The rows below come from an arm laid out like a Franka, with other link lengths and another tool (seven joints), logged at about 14 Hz.
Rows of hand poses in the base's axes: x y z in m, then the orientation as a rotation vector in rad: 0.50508, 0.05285, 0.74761, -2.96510, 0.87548, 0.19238; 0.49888, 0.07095, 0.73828, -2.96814, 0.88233, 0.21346; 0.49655, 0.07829, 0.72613, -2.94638, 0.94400, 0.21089; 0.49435, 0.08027, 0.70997, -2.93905, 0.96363, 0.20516; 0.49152, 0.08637, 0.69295, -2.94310, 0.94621, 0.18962; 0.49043, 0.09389, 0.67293, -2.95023, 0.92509, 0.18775; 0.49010, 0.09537, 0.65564, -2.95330, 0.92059, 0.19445; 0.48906, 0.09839, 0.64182, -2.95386, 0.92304, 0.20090; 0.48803, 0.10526, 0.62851, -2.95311, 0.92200, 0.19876; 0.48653, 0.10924, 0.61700, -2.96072, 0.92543, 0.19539; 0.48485, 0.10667, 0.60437, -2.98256, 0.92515, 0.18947; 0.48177, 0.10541, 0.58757, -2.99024, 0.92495, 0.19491; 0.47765, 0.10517, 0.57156, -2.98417, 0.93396, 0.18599
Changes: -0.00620, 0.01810, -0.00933, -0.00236, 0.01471, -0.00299; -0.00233, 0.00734, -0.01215, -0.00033, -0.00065, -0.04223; -0.00220, 0.00198, -0.01616, -0.00067, -0.00332, -0.01363; -0.00283, 0.00610, -0.01702, -0.00008, -0.01069, 0.01110; -0.00109, 0.00752, -0.02002, 0.00009, -0.00164, 0.01435; -0.00033, 0.00148, -0.01729, -0.00045, 0.00452, 0.00357; -0.00104, 0.00302, -0.01382, -0.00044, 0.00446, -0.00121; -0.00103, 0.00687, -0.01331, 0.00073, -0.00164, 0.00039; -0.00150, 0.00398, -0.01151, -0.00846, 0.00003, -0.00018; -0.00168, -0.00257, -0.01263, -0.02054, 0.00151, 0.00553; -0.00308, -0.00126, -0.01680, -0.00621, 0.00525, 0.00205; -0.00412, -0.00024, -0.01601, 0.00145, -0.00625, -0.00687
